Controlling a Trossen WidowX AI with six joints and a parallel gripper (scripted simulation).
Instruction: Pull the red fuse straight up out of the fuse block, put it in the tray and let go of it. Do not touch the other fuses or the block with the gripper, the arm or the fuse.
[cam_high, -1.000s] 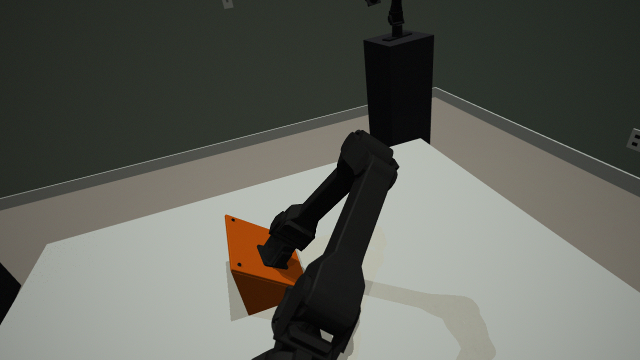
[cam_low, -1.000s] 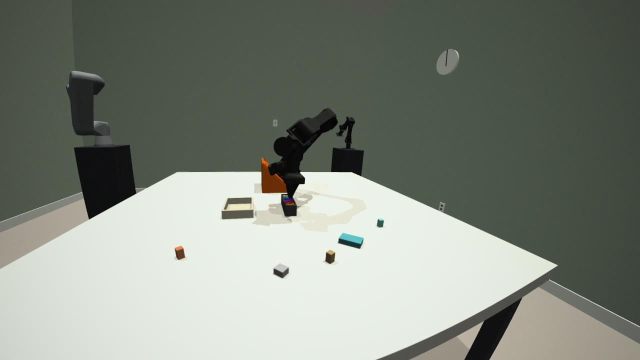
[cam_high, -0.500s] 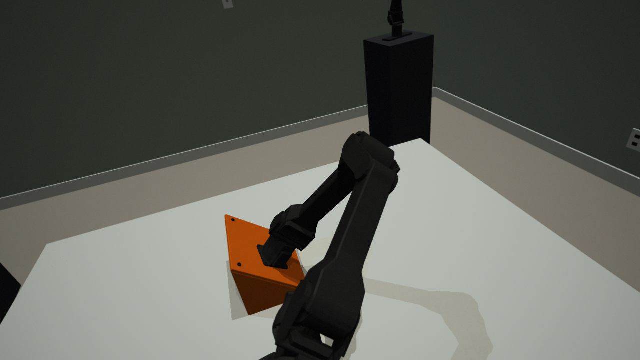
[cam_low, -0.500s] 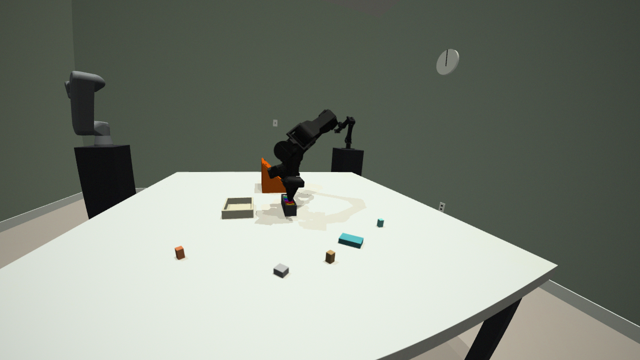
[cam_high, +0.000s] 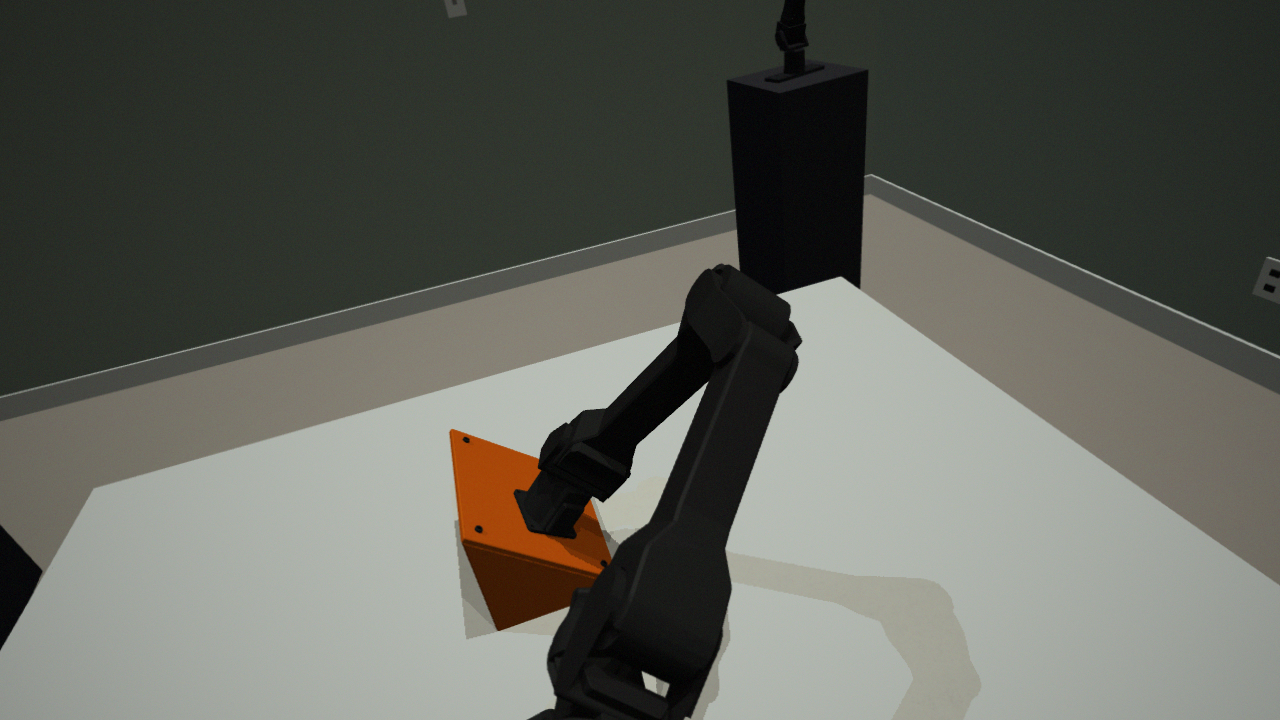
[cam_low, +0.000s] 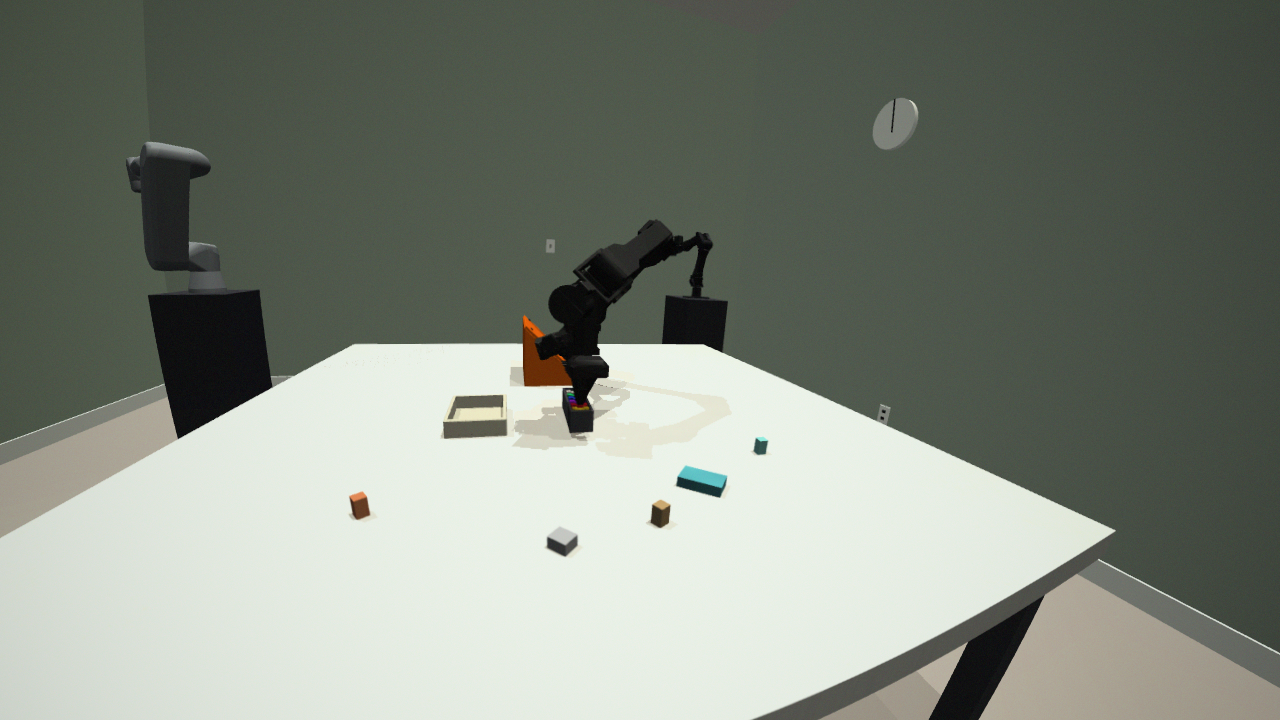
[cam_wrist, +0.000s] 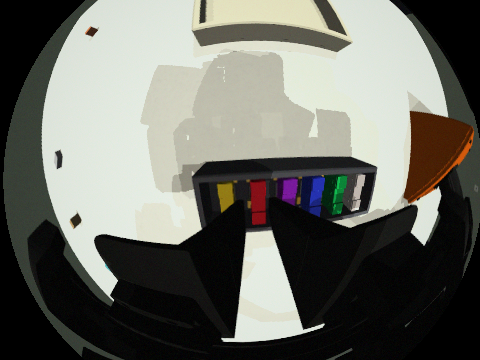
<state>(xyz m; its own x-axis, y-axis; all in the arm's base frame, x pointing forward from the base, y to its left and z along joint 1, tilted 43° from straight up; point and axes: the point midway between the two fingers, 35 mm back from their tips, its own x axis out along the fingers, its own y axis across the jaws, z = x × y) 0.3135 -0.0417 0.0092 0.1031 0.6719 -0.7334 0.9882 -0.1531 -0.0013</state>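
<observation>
The red fuse lies 2 cm below my gripper tip. Also, from my gripper tip: teal cube: 26 cm to the left, 20 cm ahead, 3 cm below; brown cube: 31 cm ahead, 3 cm below, 1 cm to the left; beige tray: 17 cm to the right, 5 cm behind, 4 cm below.
</observation>
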